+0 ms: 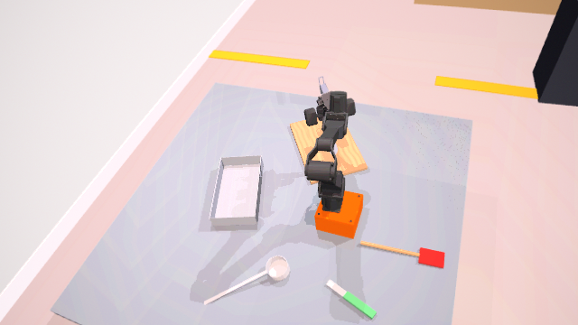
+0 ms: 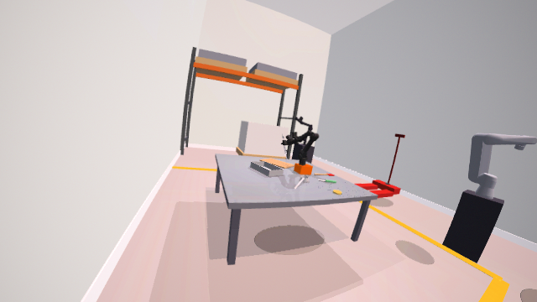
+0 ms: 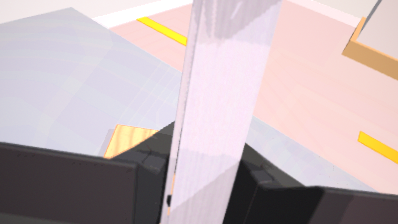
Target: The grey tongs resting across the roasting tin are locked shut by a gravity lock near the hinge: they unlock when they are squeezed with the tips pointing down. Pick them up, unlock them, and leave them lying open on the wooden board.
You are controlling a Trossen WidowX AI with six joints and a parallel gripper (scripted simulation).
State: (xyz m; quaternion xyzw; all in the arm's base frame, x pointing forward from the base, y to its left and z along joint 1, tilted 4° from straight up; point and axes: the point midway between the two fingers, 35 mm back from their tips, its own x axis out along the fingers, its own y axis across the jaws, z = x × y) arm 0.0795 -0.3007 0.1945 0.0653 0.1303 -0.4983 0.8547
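Right now my gripper tip is 10 mm short of the wooden board, 10 mm to the left of it and 240 mm above it. Also, from my gripper tip: yellow object 80 mm behind, 890 mm to the left, 240 mm below; then roasting tin 300 mm ahead, 300 mm to the left, 220 mm below.
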